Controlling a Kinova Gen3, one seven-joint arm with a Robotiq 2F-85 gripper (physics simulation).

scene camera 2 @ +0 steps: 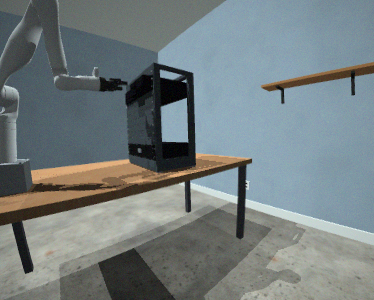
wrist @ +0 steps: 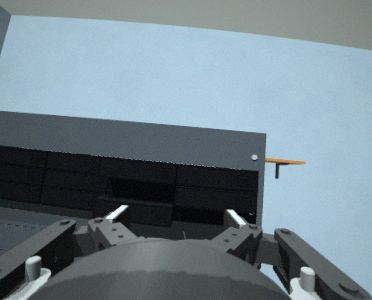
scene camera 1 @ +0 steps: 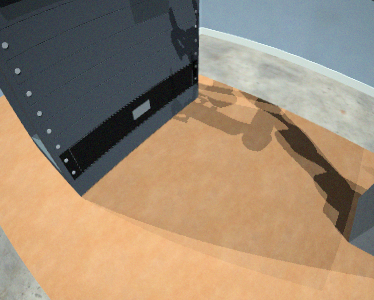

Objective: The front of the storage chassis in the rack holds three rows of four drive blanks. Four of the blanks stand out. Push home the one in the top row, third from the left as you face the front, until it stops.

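Pixels of known places: gripper, fingertip midpoint: [scene camera 2: 124, 86] [wrist: 177, 218]; arm's base at its link origin: [scene camera 2: 4, 161].
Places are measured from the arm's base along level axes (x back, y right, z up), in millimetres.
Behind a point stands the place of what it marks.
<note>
The storage chassis [scene camera 2: 139, 88] {x -646, y 108, z 375 mm} sits high in the dark rack [scene camera 1: 100, 55] {x -709, y -96, z 181 mm} [scene camera 2: 158, 120] {x -688, y 234, z 170 mm} [wrist: 135, 137] {x -695, y 11, z 469 mm}. In the wrist view, the top-row third blank [wrist: 137, 169] {x -642, y 30, z 418 mm} looks about level with its neighbours; its exact depth is hard to tell. Below it is a dark recessed-looking or shaded area, and under that a bottom-row blank [wrist: 135, 211] {x -641, y 34, z 362 mm} stands out. The lower part of the fourth column is in deep shadow. My gripper [scene camera 2: 123, 85] {x -563, y 84, z 380 mm} [wrist: 177, 218] {x -563, y 84, z 380 mm} is open and empty, in front of the chassis; in the wrist view its fingertips show lower than the top row. Scene camera 1 does not show the blanks.
The rack stands on the wooden table [scene camera 1: 200, 200] {x -473, y -114, z -130 mm} [scene camera 2: 85, 172] {x -367, y -144, z -130 mm}. The arm's grey base [scene camera 1: 364, 220] {x -87, y -19, z -72 mm} [scene camera 2: 15, 177] {x -42, y 86, z -62 mm} is at the opposite end. A wall shelf [scene camera 2: 320, 77] [wrist: 285, 161] is beyond the rack. The arm's shadow falls across the table and rack front.
</note>
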